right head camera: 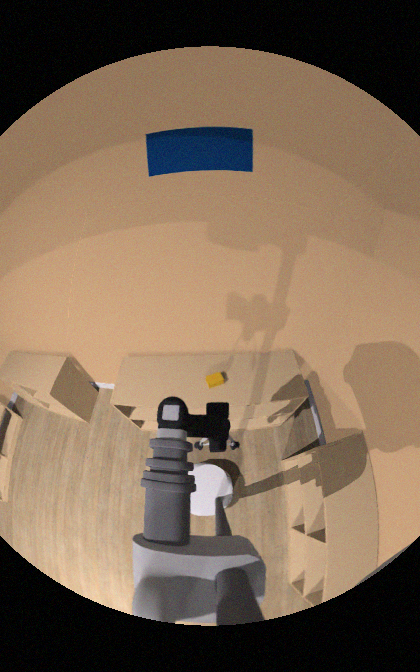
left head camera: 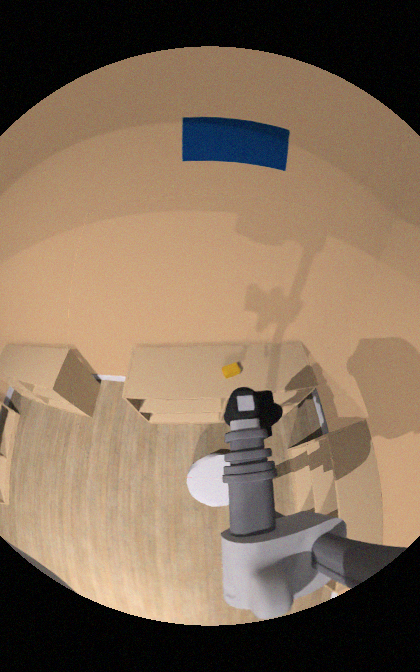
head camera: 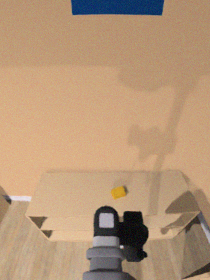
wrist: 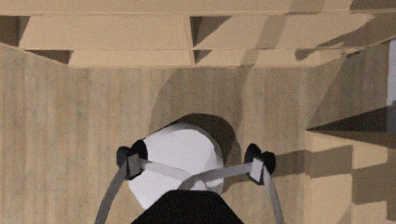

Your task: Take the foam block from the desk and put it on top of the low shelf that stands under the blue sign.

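The yellow foam block lies on top of the low shelf, a little right of its middle. The blue sign is on the wall above that shelf. My gripper is open, with nothing between its fingertips. It hangs in front of the shelf, apart from the block. In the head camera and left head camera views the wrist hides most of the fingers. The block does not show in the wrist view.
A white round object is below the gripper and arm. Another shelf unit stands to the left. A unit with compartments stands along the right side. The wall rises behind the low shelf.
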